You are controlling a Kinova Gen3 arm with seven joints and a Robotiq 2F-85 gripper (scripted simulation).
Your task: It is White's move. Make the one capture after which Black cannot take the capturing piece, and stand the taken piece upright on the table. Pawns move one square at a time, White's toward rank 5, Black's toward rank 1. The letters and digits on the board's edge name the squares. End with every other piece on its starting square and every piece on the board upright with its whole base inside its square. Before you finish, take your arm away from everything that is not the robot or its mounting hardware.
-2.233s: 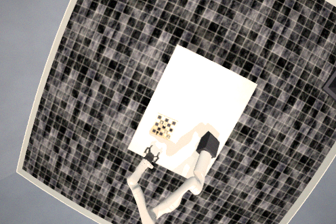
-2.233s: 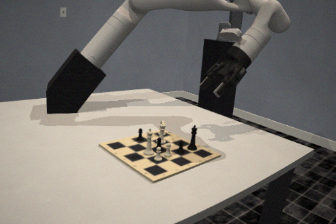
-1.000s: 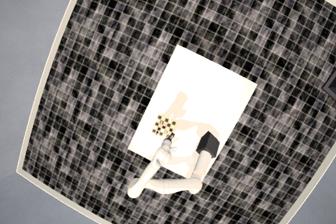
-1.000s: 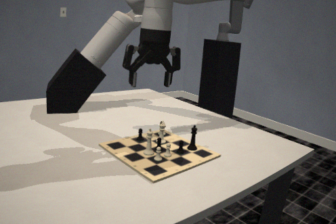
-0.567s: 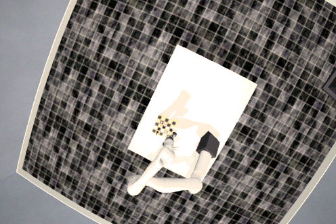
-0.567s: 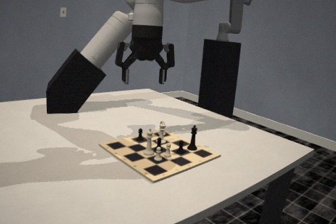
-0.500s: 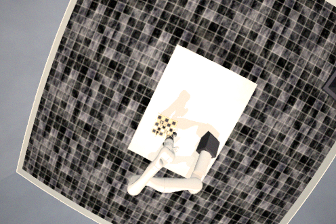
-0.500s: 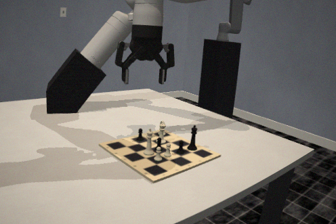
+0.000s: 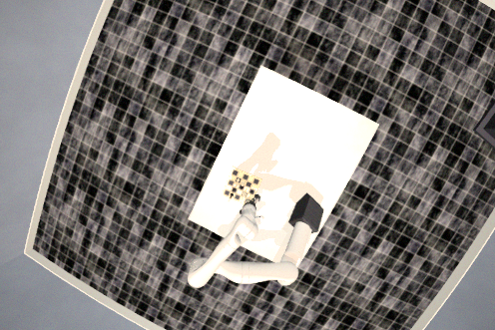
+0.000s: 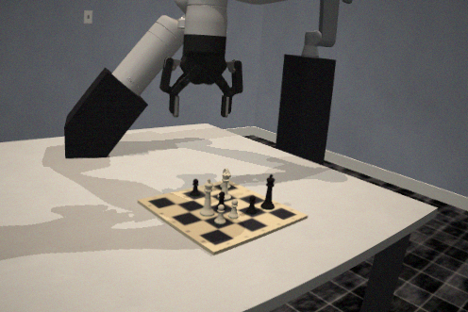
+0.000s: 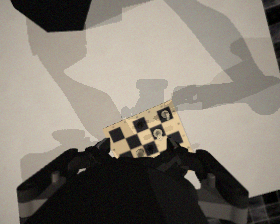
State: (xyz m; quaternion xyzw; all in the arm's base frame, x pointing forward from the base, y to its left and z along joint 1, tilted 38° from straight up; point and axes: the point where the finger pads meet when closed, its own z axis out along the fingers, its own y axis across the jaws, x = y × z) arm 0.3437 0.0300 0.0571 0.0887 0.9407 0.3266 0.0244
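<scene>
My hand is 80 mm short of the board, 20 mm to the right of it and 160 mm above it. Round my hand: tall white piece: 90 mm ahead, 20 mm to the right, 130 mm below; tall black piece: 100 mm ahead, 100 mm to the left, 130 mm below.
</scene>
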